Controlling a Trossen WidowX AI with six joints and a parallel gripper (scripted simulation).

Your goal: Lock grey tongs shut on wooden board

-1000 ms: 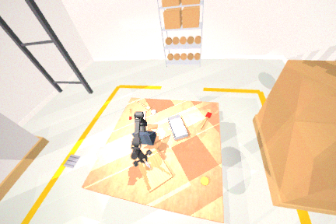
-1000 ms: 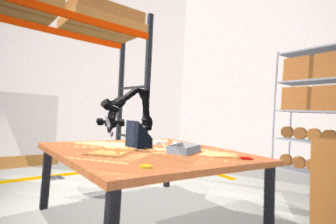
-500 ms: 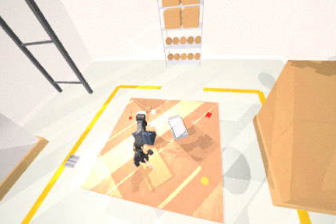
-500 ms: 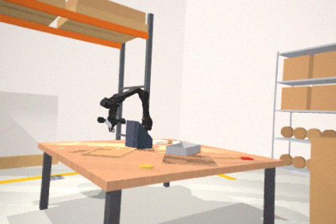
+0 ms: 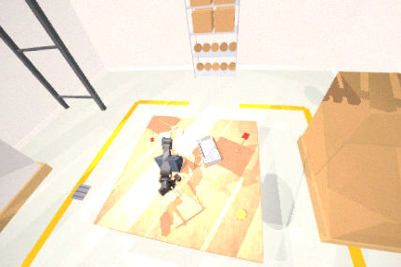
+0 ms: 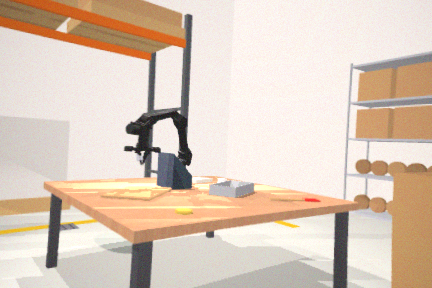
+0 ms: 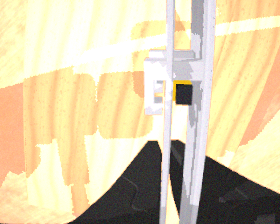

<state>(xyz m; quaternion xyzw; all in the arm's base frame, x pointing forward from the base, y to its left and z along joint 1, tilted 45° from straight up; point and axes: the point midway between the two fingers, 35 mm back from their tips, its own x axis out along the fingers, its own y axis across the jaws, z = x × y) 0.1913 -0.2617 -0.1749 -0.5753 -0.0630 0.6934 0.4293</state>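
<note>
My gripper tip is 4 cm past the yellow lock tab, 2 cm to the right of it and 3 cm below it. From my gripper tip the other things lie so: tong arm 3 cm ahead, 2 cm to the right, 4 cm above; then silver roasting tin 16 cm ahead, 50 cm to the left, 12 cm below; then wooden board 3 cm ahead, 2 cm to the right, 14 cm below.
</note>
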